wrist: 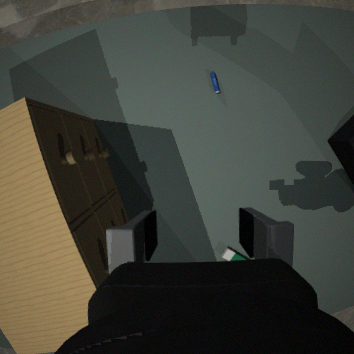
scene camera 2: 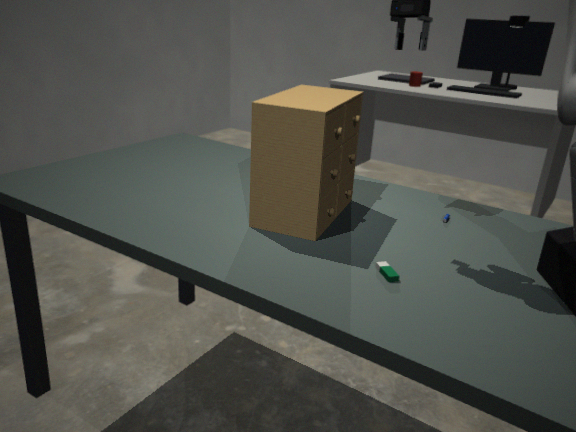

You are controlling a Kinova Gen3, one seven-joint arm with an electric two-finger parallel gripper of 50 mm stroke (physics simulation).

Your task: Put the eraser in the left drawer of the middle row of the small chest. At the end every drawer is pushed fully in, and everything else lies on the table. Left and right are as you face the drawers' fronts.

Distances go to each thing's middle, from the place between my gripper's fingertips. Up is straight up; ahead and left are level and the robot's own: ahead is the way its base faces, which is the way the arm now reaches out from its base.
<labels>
I see my gripper 28 cm above the small wooden chest [scene camera 2: 288, 128], 22 cm short of it and 1 cm to the right of it.
</labels>
